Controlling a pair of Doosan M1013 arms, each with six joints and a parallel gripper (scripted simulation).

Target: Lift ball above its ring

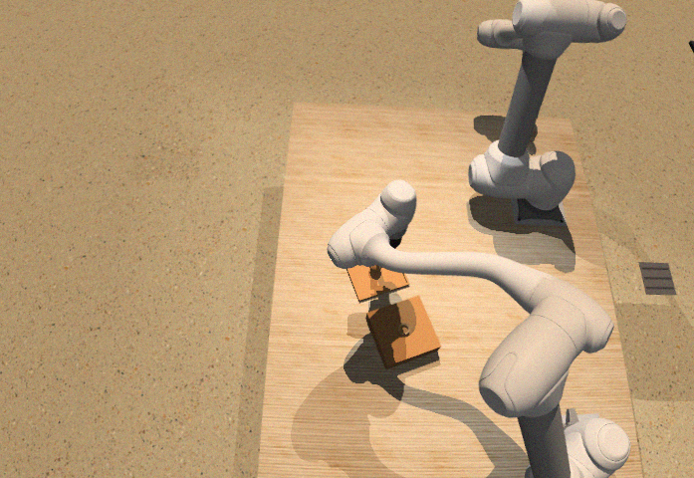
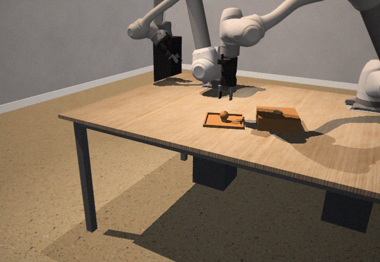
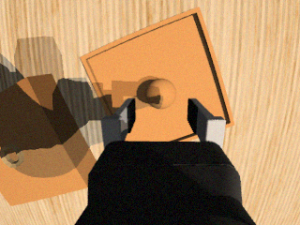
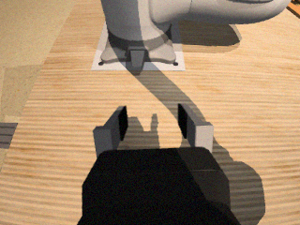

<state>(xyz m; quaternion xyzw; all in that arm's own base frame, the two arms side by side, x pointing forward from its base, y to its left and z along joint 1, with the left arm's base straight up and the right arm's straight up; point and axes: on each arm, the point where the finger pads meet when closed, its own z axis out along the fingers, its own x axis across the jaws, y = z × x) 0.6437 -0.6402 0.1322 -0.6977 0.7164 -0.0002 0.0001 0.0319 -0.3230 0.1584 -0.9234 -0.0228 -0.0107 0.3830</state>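
The orange ball is 10 cm below my left hand. From my left hand the other things lie so: shallow orange tray 13 cm below; orange box 24 cm to the left, 9 cm behind, 8 cm below.
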